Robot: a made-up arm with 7 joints. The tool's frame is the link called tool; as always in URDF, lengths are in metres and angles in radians. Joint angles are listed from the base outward.
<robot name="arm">
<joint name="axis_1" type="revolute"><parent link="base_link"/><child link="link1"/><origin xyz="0 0 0.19" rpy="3.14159 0 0"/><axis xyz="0 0 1"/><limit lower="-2.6" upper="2.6"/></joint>
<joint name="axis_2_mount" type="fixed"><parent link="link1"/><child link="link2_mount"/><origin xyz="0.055 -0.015 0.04"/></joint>
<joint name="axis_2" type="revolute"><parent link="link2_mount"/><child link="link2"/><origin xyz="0.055 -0.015 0.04" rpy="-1.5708 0 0"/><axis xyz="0 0 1"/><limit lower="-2.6" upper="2.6"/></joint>
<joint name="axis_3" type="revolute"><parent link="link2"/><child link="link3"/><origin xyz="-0.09 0.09 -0.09" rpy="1.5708 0 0"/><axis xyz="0 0 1"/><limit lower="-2.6" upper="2.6"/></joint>
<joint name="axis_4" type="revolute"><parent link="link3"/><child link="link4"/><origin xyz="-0.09 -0.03 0.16"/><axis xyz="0 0 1"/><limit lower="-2.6" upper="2.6"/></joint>
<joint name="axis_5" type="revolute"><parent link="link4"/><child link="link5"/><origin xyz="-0.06 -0.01 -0.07" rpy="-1.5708 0 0"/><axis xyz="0 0 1"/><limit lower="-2.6" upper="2.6"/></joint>
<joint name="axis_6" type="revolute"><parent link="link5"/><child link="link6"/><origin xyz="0 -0.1 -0.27" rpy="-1.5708 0 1.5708"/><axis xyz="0 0 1"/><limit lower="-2.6" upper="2.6"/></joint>
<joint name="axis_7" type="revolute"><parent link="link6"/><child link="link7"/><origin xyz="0.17 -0.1 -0.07" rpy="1.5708 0 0"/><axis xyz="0 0 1"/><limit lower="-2.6" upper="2.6"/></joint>
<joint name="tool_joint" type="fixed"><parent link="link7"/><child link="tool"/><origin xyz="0.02 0 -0.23" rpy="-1.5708 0 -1.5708"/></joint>
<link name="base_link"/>
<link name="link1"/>
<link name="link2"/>
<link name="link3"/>
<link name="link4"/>
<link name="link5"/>
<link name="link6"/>
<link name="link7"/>
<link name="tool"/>
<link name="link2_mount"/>
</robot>
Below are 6 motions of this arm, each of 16 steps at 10 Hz.
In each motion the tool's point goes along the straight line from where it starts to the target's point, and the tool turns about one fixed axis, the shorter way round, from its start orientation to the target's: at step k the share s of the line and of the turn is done. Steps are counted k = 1, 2, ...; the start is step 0. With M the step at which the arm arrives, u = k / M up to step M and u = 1 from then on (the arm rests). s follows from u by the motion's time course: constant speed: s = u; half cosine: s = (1 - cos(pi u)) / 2; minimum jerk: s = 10 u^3 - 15 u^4 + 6 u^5.
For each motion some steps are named. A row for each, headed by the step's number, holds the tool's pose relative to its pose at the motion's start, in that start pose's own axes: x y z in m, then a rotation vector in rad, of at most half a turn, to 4 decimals.
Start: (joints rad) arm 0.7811 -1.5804 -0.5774 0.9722 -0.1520 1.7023 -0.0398
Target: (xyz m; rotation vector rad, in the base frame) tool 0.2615 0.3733 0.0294 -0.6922 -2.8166 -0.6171
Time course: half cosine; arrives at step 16
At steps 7, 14, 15, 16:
7: 0.0502 -0.0367 -0.0125 0.1827 0.3342 0.5247
14: 0.1201 -0.0876 -0.0298 0.4366 0.7989 1.2541
15: 0.1236 -0.0902 -0.0307 0.4495 0.8225 1.2911
16: 0.1248 -0.0911 -0.0310 0.4539 0.8305 1.3037

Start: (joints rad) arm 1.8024 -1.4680 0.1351 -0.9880 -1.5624 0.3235 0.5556
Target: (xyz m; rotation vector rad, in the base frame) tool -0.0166 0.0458 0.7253 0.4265 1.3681 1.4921
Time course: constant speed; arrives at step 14
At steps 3, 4, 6, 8, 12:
3: -0.0490 -0.0216 -0.0888 -0.1996 0.2588 -0.0095
4: -0.0654 -0.0288 -0.1184 -0.2662 0.3451 -0.0127
6: -0.0981 -0.0432 -0.1776 -0.3993 0.5176 -0.0190
8: -0.1308 -0.0577 -0.2369 -0.5324 0.6902 -0.0253
12: -0.1962 -0.0865 -0.3553 -0.7986 1.0353 -0.0380

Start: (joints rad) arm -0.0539 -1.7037 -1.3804 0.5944 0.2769 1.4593 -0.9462
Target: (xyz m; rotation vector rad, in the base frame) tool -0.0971 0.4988 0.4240 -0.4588 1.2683 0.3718
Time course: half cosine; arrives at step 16
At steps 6, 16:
6: 0.0347 0.0232 0.0229 0.2503 -0.1022 -0.0490
16: 0.1123 0.0753 0.0743 0.8110 -0.3312 -0.1588

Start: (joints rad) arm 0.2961 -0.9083 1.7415 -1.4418 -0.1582 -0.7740 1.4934
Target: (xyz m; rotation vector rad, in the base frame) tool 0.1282 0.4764 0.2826 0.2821 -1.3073 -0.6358
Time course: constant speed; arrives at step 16
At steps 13, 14, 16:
13: -0.0790 -0.0928 0.1857 0.6686 -0.3634 0.1764
14: -0.0851 -0.0999 0.2000 0.7200 -0.3914 0.1900
16: -0.0972 -0.1142 0.2285 0.8228 -0.4473 0.2171

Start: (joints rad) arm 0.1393 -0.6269 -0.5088 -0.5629 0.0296 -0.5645 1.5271
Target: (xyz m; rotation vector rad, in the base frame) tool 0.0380 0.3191 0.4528 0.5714 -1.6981 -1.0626
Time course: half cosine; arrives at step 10
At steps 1, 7, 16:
1: 0.0033 -0.0008 -0.0036 -0.0095 -0.0346 -0.0012
7: 0.1055 -0.0258 -0.1182 -0.3067 -1.1239 -0.0385
16: 0.1329 -0.0325 -0.1489 -0.3863 -1.4157 -0.0484

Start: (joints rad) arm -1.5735 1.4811 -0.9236 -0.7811 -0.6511 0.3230 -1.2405
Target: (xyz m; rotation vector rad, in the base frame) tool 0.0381 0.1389 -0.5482 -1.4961 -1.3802 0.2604
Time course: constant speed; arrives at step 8
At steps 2, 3, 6, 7, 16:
2: 0.0145 0.0149 -0.0100 -0.0723 0.0455 -0.0417
3: 0.0217 0.0224 -0.0150 -0.1084 0.0683 -0.0626
6: 0.0434 0.0448 -0.0301 -0.2168 0.1366 -0.1251
7: 0.0506 0.0522 -0.0351 -0.2529 0.1594 -0.1460
16: 0.0578 0.0597 -0.0401 -0.2890 0.1821 -0.1669

